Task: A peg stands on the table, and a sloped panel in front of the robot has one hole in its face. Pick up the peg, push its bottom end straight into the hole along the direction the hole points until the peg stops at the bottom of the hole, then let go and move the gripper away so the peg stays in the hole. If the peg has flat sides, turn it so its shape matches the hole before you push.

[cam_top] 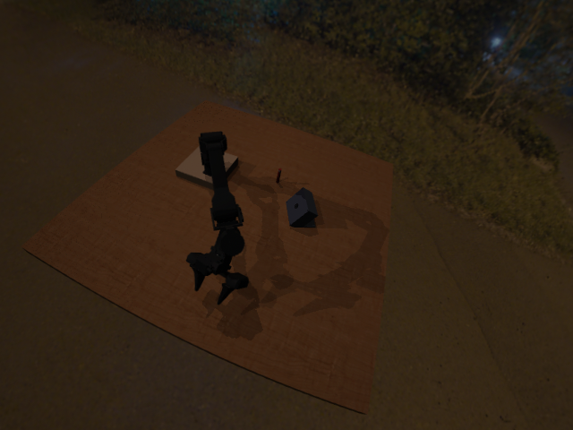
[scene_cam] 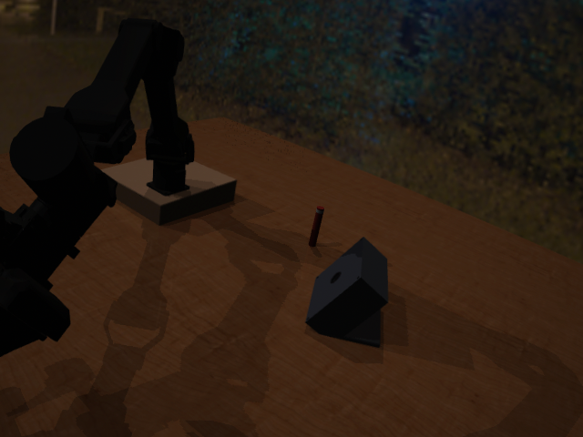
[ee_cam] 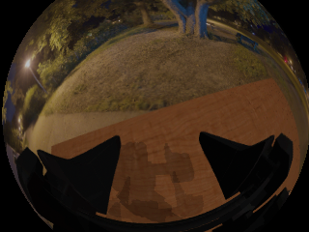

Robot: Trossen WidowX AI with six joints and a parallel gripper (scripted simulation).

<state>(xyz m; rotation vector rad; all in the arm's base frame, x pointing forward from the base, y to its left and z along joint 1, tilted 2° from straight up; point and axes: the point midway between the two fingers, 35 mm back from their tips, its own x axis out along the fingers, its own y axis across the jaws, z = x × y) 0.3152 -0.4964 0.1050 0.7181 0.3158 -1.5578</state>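
Now: the peg 66 cm to the left of my gripper tip, 6 cm below it and 4 cm behind it. Round my gripper tip: panel 52 cm to the left, 12 cm ahead, 7 cm below.
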